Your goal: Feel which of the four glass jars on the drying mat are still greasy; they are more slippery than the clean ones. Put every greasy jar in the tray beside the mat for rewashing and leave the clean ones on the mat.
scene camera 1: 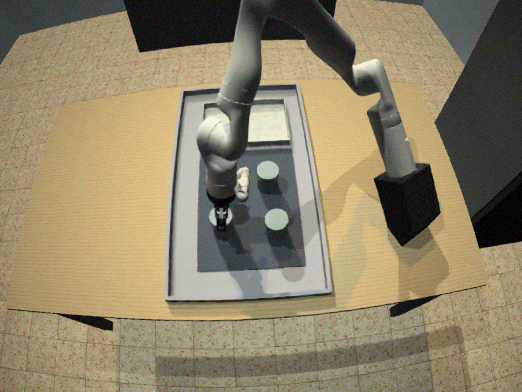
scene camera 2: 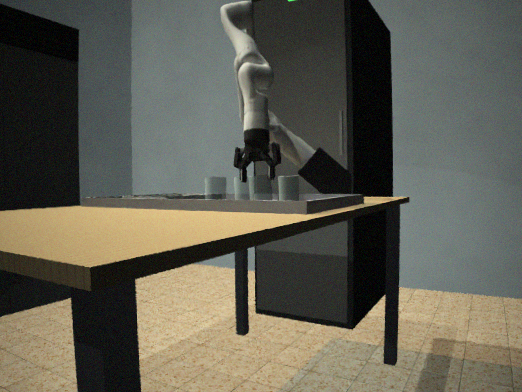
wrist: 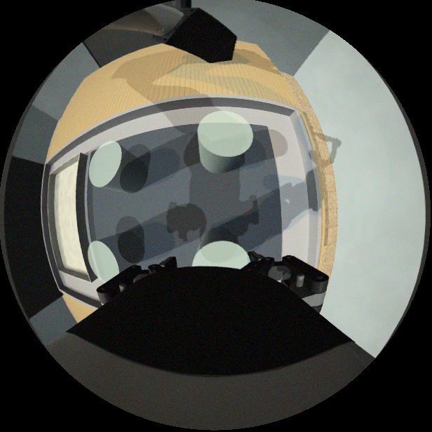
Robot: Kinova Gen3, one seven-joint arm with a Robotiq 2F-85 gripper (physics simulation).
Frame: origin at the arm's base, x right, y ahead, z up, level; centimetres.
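Seen in the pictures: gripper, fingertip midpoint: (scene camera 1: 221,215) (scene camera 2: 257,181); arm's base, origin of the base link: (scene camera 1: 401,171) (scene camera 2: 308,160).
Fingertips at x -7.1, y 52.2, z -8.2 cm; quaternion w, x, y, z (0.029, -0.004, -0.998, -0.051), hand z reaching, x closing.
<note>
Pixels of each thing's middle, then the offset from my fingertips to it. "spot": a spot on its surface instead. Level surfaces: height alone.
- dark mat, its level: dz -7.2 cm
- front-right jar, body centre: (scene camera 1: 276,225) (scene camera 2: 288,189) dx -2.6, dy -15.1, dz -2.8 cm
- back-right jar, body centre: (scene camera 1: 267,177) (scene camera 2: 244,189) dx +13.3, dy -13.5, dz -2.9 cm
- front-left jar, body centre: (scene camera 1: 222,223) (scene camera 2: 260,190) dx -1.3, dy +0.1, dz -2.7 cm
- cream-floored rewash tray, surface spot: (scene camera 1: 287,122) spot: dx +37.4, dy -21.9, dz -5.5 cm
- wooden table, its level: dz -7.6 cm
Four pale green glass jars stand upright on the dark mat (scene camera 1: 255,257) (wrist: 155,192). Two on the right in scene camera 1 are a front-right jar (scene camera 1: 276,219) (wrist: 225,134) and a back-right jar (scene camera 1: 268,170) (wrist: 105,163). The back-left jar (wrist: 103,261) is hidden behind the arm in scene camera 1. My gripper (scene camera 1: 221,218) (scene camera 2: 258,177) is open and points down over the front-left jar (scene camera 1: 213,218) (scene camera 2: 260,189) (wrist: 221,254), its fingertips on either side near the rim. Grease cannot be seen on any jar. The cream-floored rewash tray (scene camera 1: 288,122) (wrist: 81,220) holds no jar in the part that shows.
A large grey raised-edge tray (scene camera 1: 172,225) (scene camera 2: 200,204) (wrist: 302,150) surrounds the mat and rewash tray on the wooden table (scene camera 1: 100,200) (scene camera 2: 125,225). The arm's black base block (scene camera 1: 407,205) (scene camera 2: 325,171) (wrist: 202,37) stands at the right in scene camera 1. The arm covers part of the rewash tray there.
</note>
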